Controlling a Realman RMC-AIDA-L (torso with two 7-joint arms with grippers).
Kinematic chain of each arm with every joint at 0, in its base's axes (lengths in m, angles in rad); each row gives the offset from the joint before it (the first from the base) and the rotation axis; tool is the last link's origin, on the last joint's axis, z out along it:
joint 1: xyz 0 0 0.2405 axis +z
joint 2: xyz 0 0 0 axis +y
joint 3: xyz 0 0 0.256 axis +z
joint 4: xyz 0 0 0 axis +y
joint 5: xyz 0 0 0.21 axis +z
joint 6: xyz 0 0 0 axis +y
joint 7: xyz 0 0 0.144 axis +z
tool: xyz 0 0 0
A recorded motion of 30 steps. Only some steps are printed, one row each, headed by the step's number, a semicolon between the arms.
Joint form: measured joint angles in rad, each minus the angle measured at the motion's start. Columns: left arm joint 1, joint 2, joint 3, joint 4, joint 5, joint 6, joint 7; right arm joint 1, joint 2, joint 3, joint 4, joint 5, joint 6, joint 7.
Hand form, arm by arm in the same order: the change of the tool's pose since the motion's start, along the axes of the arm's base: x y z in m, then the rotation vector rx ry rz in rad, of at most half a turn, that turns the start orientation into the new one. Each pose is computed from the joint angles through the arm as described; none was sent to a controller.
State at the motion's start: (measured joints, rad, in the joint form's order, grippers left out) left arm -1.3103 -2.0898 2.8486 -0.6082 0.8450 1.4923 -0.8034; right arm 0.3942 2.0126 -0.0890 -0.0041 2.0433 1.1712 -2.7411
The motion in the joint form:
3: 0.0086 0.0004 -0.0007 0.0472 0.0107 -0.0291 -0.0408; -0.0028 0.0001 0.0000 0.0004 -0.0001 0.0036 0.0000
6: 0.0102 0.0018 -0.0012 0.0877 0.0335 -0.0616 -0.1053; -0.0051 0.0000 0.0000 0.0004 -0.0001 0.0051 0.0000
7: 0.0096 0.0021 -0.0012 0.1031 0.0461 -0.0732 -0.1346; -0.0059 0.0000 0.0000 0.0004 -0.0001 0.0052 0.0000
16: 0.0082 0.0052 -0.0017 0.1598 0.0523 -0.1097 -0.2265; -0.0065 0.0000 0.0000 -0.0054 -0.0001 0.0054 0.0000
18: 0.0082 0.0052 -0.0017 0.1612 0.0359 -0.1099 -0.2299; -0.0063 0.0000 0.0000 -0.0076 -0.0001 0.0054 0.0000
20: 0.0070 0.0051 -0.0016 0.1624 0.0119 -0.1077 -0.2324; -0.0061 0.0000 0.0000 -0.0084 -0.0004 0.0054 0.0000
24: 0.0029 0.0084 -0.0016 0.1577 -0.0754 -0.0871 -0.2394; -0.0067 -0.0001 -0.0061 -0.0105 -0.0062 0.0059 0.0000
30: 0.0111 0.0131 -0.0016 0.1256 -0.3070 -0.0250 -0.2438; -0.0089 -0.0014 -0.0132 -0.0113 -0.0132 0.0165 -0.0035
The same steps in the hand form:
3: -0.0020 -0.0011 -0.0089 -0.0011 0.0061 0.0147; 0.0004 -0.0011 0.0001 0.0015 -0.0003 0.0002
6: -0.0031 -0.0004 -0.0149 0.0165 0.0292 0.0401; 0.0009 -0.0021 0.0003 0.0023 -0.0007 -0.0008
7: -0.0033 -0.0001 -0.0170 0.0240 0.0418 0.0520; 0.0011 -0.0024 0.0003 0.0024 -0.0007 -0.0015
16: 0.0002 0.0017 -0.0273 0.0555 0.0462 0.0886; 0.0015 -0.0024 0.0018 0.0049 -0.0060 -0.0015
18: 0.0021 0.0023 -0.0290 0.0619 0.0308 0.0928; 0.0016 -0.0022 0.0024 0.0058 -0.0080 -0.0011
20: 0.0054 0.0030 -0.0312 0.0685 0.0078 0.0974; 0.0015 -0.0021 0.0026 0.0059 -0.0088 -0.0007
24: 0.0171 0.0058 -0.0355 0.0921 -0.0757 0.1212; 0.0009 -0.0019 0.0019 -0.0029 -0.0150 0.0044
30: 0.0415 0.0111 -0.0398 0.1515 -0.2971 0.1863; -0.0004 -0.0023 0.0019 -0.0091 -0.0271 0.0167

